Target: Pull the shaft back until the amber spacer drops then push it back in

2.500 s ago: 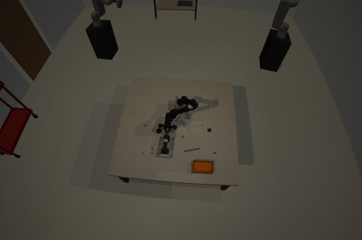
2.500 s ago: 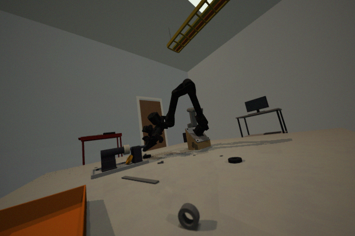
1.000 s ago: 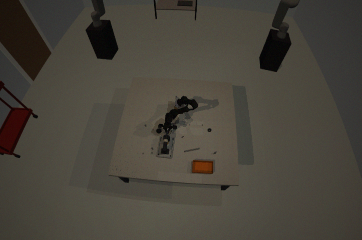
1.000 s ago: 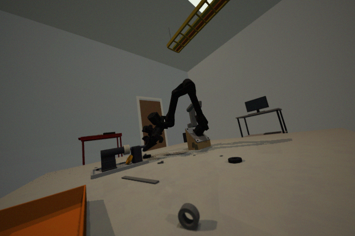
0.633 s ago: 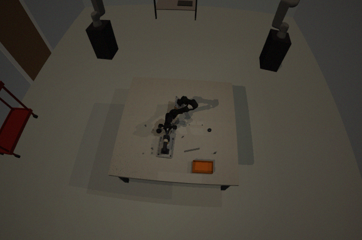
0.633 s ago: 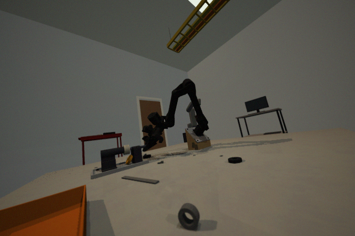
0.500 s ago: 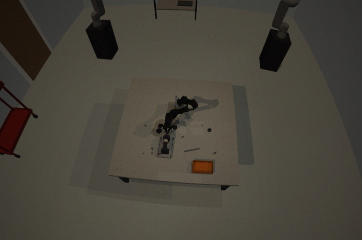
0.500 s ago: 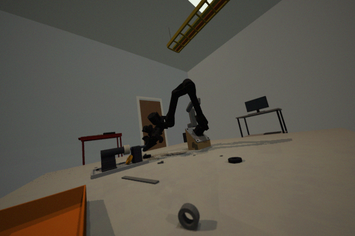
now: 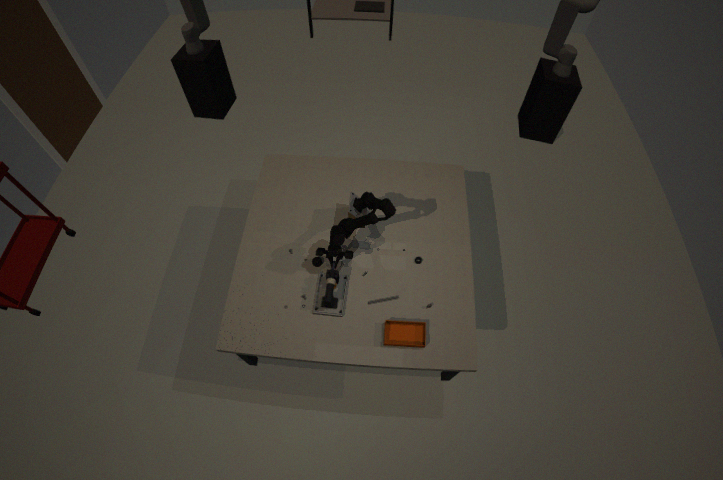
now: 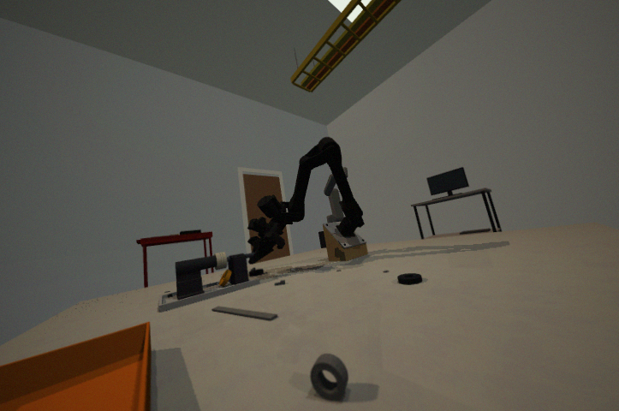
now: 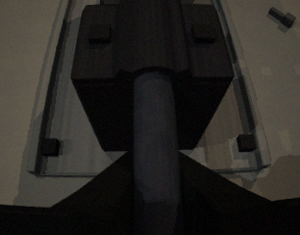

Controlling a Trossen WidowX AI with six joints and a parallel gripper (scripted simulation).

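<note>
My gripper tip is now 4 cm short of the shaft and 3 cm below it. Also, from my gripper tip: amber spacer: 8 cm ahead, 1 cm to the left, 3 cm below; then pale spacer: 9 cm ahead, 1 cm to the left, 3 cm above; then white spacer: 10 cm ahead, 1 cm to the left, 3 cm above.
</note>
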